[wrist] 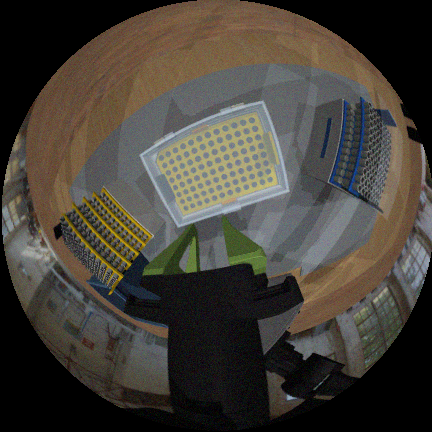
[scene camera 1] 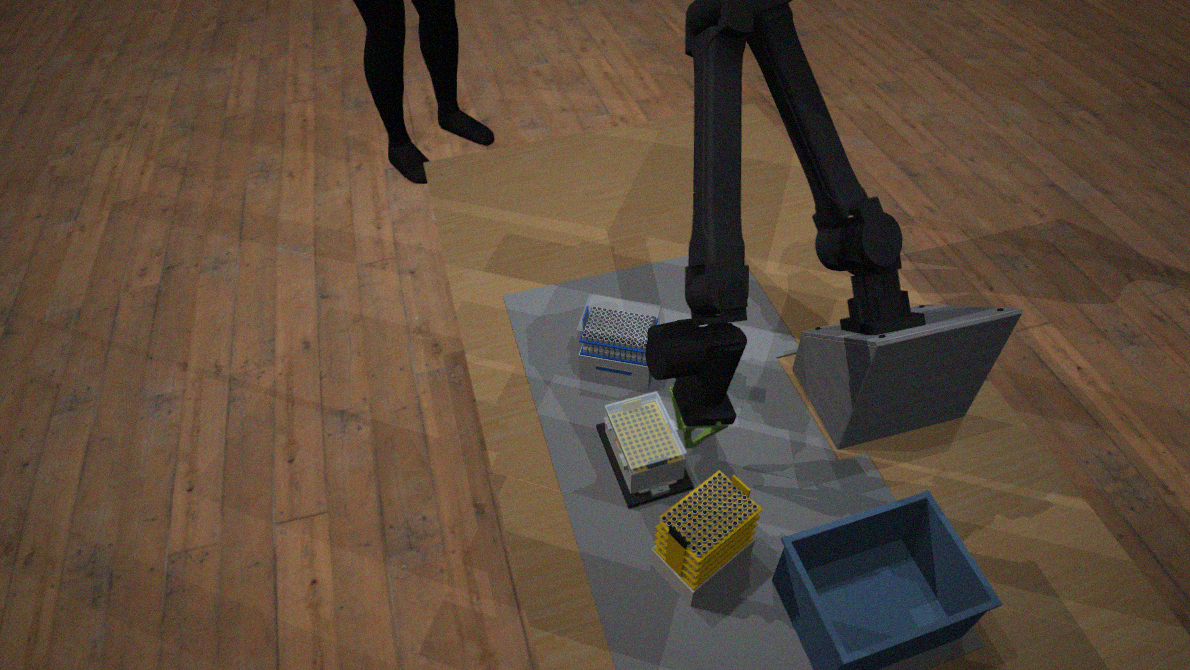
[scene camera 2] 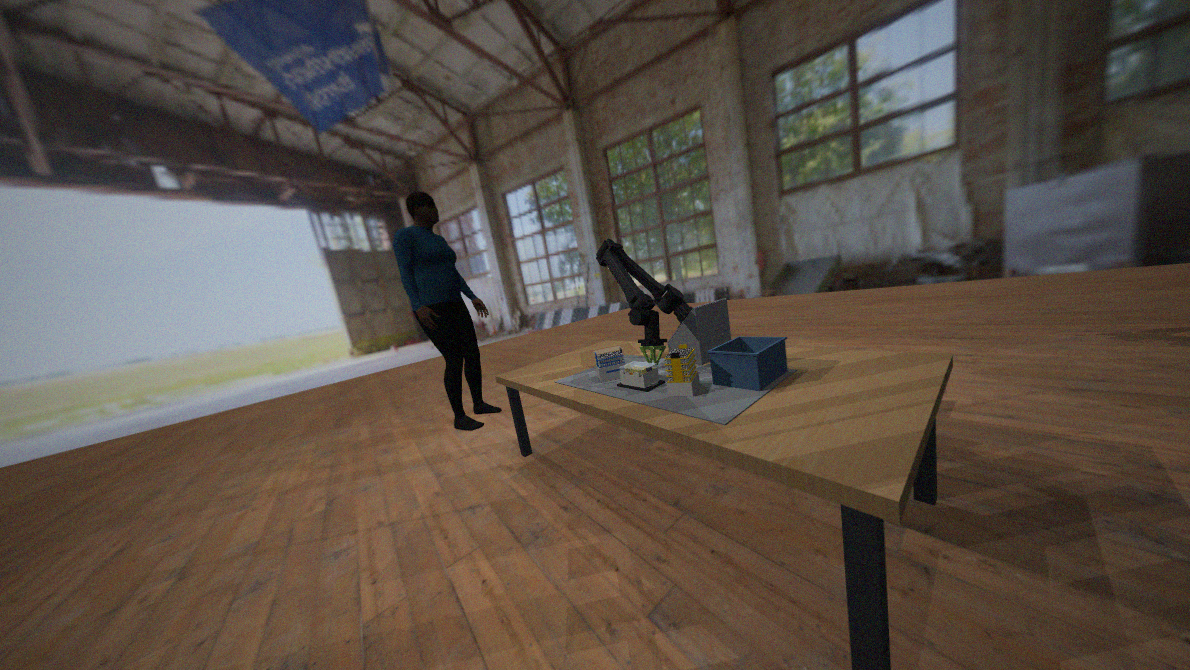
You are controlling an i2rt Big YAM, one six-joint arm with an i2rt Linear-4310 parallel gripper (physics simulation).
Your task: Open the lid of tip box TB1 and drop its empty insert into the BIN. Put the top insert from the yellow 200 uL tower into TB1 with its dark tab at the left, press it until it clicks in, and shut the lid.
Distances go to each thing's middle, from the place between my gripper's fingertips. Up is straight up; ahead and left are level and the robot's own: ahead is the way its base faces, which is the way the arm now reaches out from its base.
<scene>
My gripper is now 19 cm past the blue bin (scene camera 1: 897,579), 28 cm to the right of it and 1 cm above it.
</scene>
